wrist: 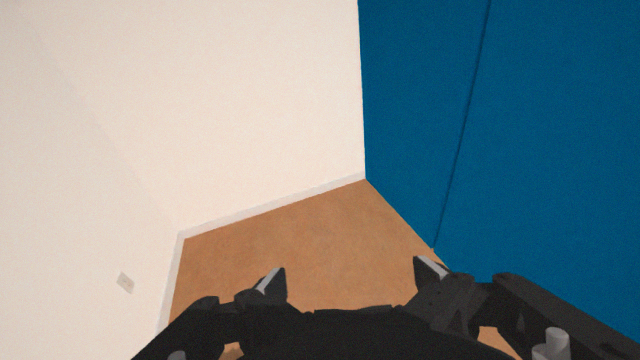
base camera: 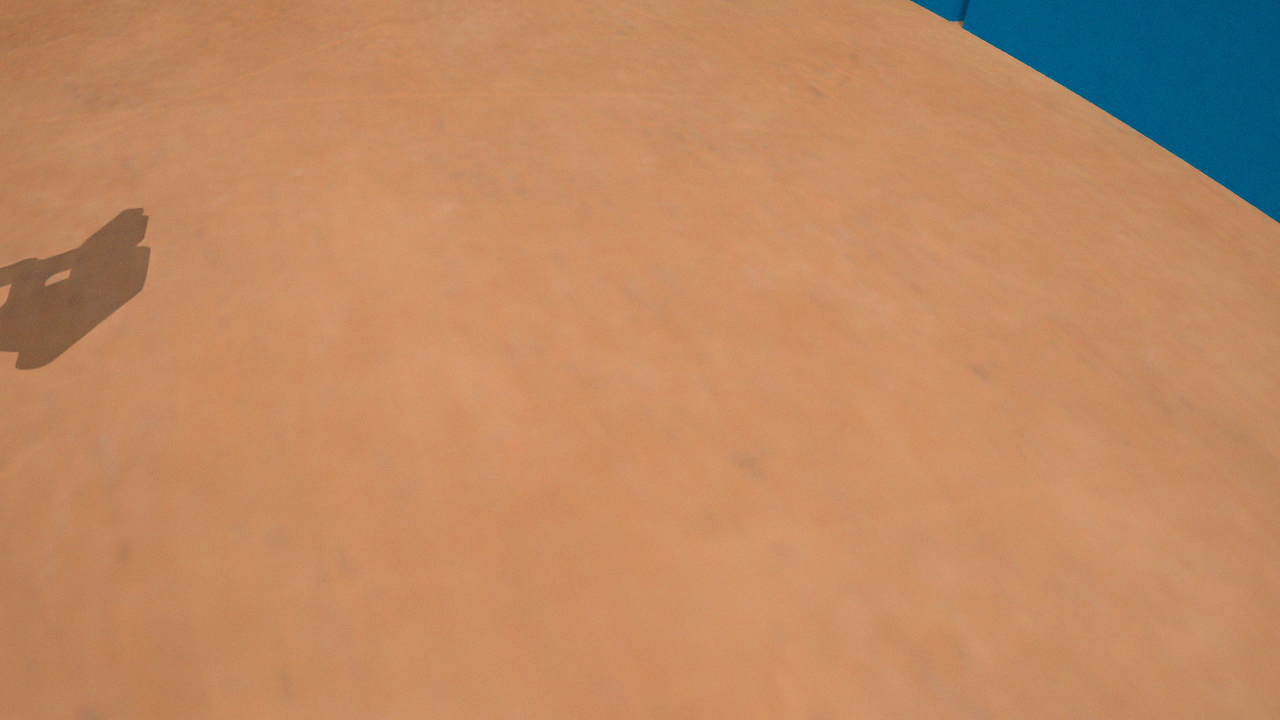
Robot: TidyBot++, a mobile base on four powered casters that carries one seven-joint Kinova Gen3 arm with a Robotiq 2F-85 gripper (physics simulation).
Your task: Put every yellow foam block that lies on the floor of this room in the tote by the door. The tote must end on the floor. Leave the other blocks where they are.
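Places are measured from the arm's base along level axes (x back, y right, z up), in metres.
Where they show: gripper, between the fingertips: (wrist: 348,276).
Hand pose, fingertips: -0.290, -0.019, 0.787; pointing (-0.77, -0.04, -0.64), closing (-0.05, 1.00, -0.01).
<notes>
After its pixels a point has its place, as x, y, z.
My gripper (wrist: 348,276) @(-0.290, -0.019, 0.787) is open and empty in the wrist view, its two fingertips wide apart above the floor. No yellow foam block and no tote shows in either view. In the base camera view the gripper itself does not show; a dark shadow with the shape of part of an arm or gripper lies on the floor at the left.
A tall blue panel (base camera: 1154,80) @(-0.836, 0.614, -0.336) (wrist: 540,125) @(-0.866, 0.602, 0.582) stands on the right, with a thin seam in it. It meets a cream wall (wrist: 250,100) @(-1.694, -0.612, 0.559) with a pale skirting board (wrist: 270,204) @(-1.640, -0.712, -0.333). A small outlet plate (wrist: 125,282) @(-0.718, -1.199, 0.013) is on the left wall. Brown floor (base camera: 626,358) @(-0.454, 0.020, -0.397) (wrist: 320,240) @(-1.266, -0.256, -0.397) lies between them.
</notes>
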